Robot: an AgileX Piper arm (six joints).
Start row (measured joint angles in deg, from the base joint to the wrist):
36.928, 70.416, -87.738, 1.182, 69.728, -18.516
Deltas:
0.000, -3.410, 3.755, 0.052, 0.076, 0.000
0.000, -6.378, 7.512, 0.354, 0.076, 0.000
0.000, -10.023, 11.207, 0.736, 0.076, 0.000
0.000, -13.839, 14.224, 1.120, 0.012, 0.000
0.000, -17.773, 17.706, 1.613, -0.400, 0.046
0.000, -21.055, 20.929, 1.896, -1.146, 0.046
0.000, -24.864, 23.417, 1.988, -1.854, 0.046
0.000, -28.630, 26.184, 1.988, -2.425, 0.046
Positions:
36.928, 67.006, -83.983, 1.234, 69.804, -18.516
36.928, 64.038, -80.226, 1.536, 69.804, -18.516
36.928, 60.393, -76.531, 1.918, 69.804, -18.516
36.928, 56.577, -73.514, 2.302, 69.740, -18.516
36.928, 52.643, -70.032, 2.795, 69.328, -18.470
36.928, 49.361, -66.809, 3.078, 68.582, -18.470
36.928, 45.552, -64.321, 3.170, 67.874, -18.470
36.928, 41.786, -61.554, 3.170, 67.303, -18.470

